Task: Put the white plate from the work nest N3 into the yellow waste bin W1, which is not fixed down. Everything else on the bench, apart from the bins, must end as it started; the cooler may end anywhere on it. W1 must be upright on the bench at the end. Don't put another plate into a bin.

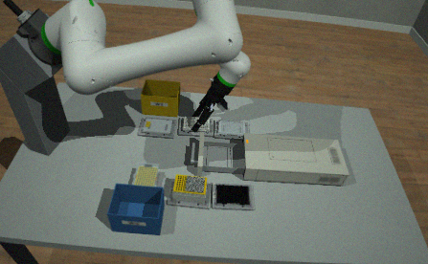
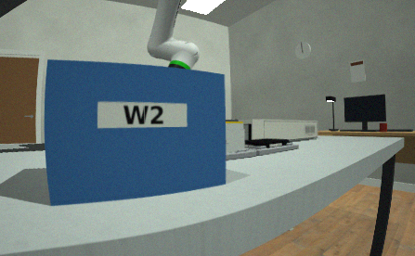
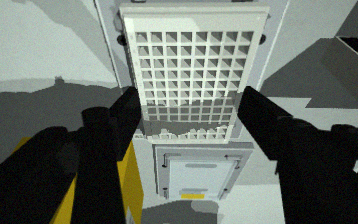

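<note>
Right now the yellow waste bin W1 is 190 mm behind my hand, 130 mm to the left of it and 10 mm below it. Round my hand: drawer: 200 mm to the right, 130 mm ahead, 10 mm below; then white plate: 20 mm below; then beige instrument box: 280 mm ahead, 200 mm to the right, 10 mm below.
</note>
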